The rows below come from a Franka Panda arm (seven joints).
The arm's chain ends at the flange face. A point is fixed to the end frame.
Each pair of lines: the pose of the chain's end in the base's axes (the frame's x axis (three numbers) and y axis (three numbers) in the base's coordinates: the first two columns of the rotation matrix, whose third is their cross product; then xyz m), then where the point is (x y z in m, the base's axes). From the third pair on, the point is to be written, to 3 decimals.
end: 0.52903, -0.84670, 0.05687, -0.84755, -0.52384, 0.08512, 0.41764, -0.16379, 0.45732
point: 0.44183 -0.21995 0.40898
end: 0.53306, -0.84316, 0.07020, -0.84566, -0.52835, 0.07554, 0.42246, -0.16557, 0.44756
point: 0.44771 -0.22188 0.39994
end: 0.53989, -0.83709, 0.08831, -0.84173, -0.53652, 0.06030, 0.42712, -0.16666, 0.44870
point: 0.454 -0.223 0.402
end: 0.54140, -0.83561, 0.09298, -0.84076, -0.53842, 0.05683, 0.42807, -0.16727, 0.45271
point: 0.455 -0.224 0.406
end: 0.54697, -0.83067, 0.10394, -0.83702, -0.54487, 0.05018, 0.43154, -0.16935, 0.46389
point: 0.460 -0.226 0.418
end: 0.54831, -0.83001, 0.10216, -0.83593, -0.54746, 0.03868, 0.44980, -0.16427, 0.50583
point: 0.479 -0.220 0.460
